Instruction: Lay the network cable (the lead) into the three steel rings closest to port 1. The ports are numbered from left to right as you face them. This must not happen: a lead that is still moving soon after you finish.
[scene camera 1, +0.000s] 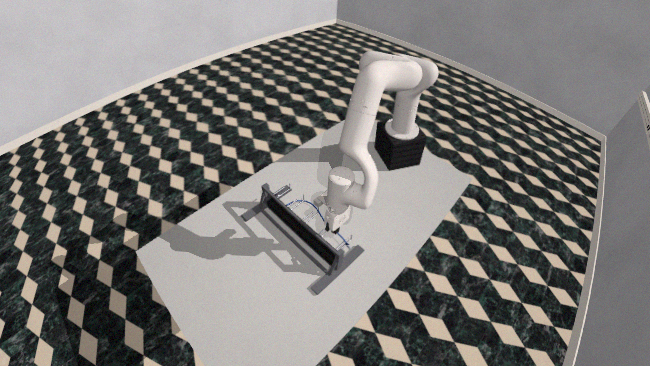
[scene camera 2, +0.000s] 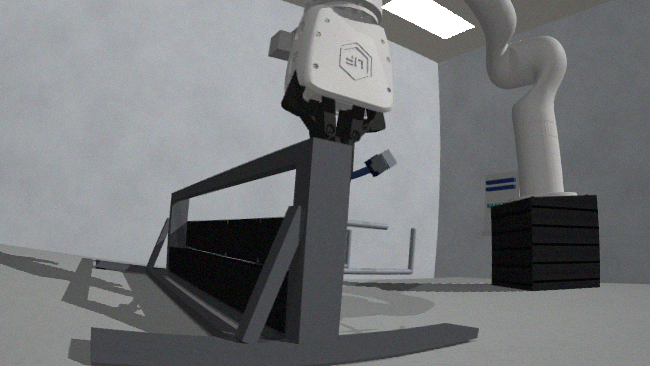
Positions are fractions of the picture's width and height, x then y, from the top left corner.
dark grey rack: scene camera 1 0.51, 0.69; scene camera 2 0.47, 0.86
